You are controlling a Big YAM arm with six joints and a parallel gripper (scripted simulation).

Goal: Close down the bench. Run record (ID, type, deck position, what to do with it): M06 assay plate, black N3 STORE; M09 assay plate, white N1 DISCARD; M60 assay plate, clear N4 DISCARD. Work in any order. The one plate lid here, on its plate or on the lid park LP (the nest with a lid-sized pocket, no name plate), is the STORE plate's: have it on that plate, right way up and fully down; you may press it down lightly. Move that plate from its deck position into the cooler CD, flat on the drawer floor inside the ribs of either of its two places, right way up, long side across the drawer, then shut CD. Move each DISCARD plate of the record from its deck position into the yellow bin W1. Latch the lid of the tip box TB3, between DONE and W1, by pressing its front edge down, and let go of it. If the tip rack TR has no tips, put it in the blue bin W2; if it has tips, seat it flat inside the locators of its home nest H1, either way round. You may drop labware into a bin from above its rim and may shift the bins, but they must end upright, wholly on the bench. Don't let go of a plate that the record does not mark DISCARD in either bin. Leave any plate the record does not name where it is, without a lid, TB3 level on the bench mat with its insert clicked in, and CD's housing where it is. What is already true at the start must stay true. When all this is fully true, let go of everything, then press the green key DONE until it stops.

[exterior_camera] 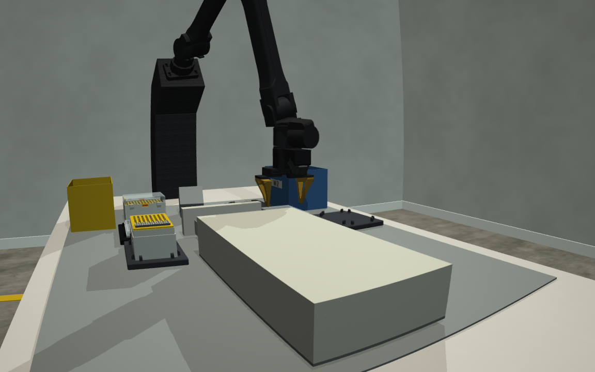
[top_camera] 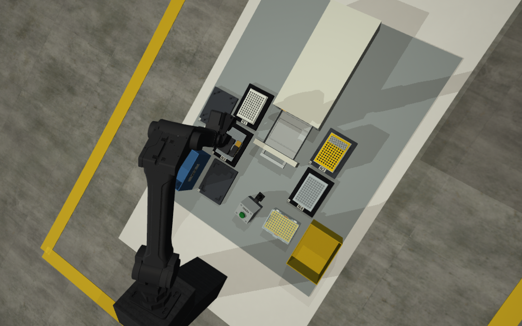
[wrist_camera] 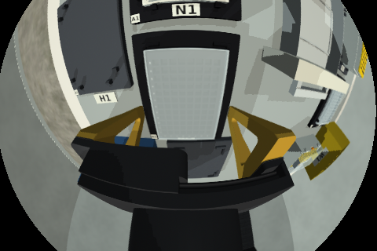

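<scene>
My hand is 3 cm above the clear plate lid. Also, from my hand: nest N3: 4 cm below; home nest H1: 12 cm ahead, 11 cm to the left, 4 cm below; black plate: 3 cm below.
</scene>
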